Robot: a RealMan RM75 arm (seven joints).
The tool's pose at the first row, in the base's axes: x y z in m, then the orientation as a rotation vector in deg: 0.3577, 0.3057, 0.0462, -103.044, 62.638, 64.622
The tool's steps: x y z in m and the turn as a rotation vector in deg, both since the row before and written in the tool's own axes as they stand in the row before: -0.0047, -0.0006, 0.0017, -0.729, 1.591, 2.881; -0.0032, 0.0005, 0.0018, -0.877, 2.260, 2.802; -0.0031, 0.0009, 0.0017, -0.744, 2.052, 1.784; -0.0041, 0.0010, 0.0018, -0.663, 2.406, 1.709; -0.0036, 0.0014, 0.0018, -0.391, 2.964, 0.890; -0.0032, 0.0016, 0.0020, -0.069, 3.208, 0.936; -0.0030, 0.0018, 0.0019, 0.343, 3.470, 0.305; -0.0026, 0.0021, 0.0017, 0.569, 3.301, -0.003; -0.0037, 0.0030, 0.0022, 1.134, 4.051, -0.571; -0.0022, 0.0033, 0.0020, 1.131, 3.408, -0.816; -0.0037, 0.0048, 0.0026, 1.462, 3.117, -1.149; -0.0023, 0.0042, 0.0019, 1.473, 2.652, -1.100; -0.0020, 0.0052, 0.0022, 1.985, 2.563, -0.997; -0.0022, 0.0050, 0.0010, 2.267, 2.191, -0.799; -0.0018, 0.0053, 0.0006, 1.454, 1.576, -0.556
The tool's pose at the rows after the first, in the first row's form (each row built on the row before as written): 0.3566, 0.3087, 0.0501, -103.732, 66.222, 65.597; 0.3549, 0.3111, 0.0523, -105.021, 70.087, 66.085; 0.3530, 0.3134, 0.0544, -106.432, 72.847, 66.036; 0.3508, 0.3162, 0.0573, -108.076, 75.771, 65.560; 0.3484, 0.3188, 0.0596, -110.328, 78.210, 63.936; 0.3458, 0.3214, 0.0613, -112.498, 80.926, 61.771; 0.3431, 0.3239, 0.0628, -114.862, 83.164, 58.643; 0.3402, 0.3260, 0.0639, -117.042, 84.980, 55.234; 0.3361, 0.3289, 0.0654, -119.633, 86.568, 50.314; 0.3320, 0.3306, 0.0656, -121.786, 87.462, 45.802; 0.3260, 0.3333, 0.0661, -123.595, 87.770, 41.081; 0.3211, 0.3348, 0.0659, -124.955, 87.832, 36.778; 0.3153, 0.3359, 0.0650, -125.722, 87.906, 32.115; 0.3098, 0.3366, 0.0649, -125.831, 87.947, 27.641; 0.3042, 0.3367, 0.0646, -125.976, 87.975, 24.586
